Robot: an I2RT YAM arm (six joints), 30 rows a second.
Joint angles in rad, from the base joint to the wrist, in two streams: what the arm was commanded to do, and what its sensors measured. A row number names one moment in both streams.
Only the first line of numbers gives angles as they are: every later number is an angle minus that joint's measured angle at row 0.
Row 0, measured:
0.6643, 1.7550, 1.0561, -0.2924, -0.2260, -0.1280
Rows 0 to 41, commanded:
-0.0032, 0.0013, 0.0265, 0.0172, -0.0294, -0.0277
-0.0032, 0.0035, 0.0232, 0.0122, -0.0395, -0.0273
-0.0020, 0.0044, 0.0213, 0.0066, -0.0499, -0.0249
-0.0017, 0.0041, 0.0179, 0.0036, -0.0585, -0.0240
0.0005, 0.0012, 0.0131, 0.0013, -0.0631, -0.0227
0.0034, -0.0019, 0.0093, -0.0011, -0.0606, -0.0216
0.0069, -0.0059, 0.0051, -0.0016, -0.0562, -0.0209
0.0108, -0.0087, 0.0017, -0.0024, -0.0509, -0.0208
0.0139, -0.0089, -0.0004, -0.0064, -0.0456, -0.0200
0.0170, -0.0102, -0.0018, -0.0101, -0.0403, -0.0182
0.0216, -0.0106, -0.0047, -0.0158, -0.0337, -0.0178
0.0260, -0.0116, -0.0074, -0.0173, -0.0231, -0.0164
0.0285, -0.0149, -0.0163, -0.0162, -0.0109, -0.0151
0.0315, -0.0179, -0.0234, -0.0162, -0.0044, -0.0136
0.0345, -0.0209, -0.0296, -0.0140, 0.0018, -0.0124
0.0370, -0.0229, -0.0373, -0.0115, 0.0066, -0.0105
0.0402, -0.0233, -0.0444, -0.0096, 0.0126, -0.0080
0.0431, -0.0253, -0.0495, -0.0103, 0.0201, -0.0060
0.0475, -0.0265, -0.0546, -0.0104, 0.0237, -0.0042
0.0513, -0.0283, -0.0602, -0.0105, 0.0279, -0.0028
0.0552, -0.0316, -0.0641, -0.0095, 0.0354, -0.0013
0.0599, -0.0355, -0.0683, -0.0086, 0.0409, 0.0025
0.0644, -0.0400, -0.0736, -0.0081, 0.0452, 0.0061
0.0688, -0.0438, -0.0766, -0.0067, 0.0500, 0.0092
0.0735, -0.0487, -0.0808, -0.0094, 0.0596, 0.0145
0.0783, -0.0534, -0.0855, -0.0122, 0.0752, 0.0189
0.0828, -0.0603, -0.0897, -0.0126, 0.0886, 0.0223
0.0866, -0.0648, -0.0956, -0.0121, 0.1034, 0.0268
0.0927, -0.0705, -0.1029, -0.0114, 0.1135, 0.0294
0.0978, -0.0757, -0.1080, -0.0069, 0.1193, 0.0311
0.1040, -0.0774, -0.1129, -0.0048, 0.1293, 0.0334
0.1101, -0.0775, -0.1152, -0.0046, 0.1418, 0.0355
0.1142, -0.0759, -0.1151, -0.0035, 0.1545, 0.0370
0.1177, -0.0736, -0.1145, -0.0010, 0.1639, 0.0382
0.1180, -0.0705, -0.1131, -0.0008, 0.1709, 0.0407
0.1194, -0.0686, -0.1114, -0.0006, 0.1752, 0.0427
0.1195, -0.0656, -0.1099, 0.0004, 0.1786, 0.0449
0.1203, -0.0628, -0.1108, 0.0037, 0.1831, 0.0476
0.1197, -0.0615, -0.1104, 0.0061, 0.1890, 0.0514
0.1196, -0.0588, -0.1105, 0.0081, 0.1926, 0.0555
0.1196, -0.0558, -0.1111, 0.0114, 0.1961, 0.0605
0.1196, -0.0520, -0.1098, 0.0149, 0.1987, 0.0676
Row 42, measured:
0.1122, -0.0538, -0.0942, 0.0206, 0.1667, 0.0347
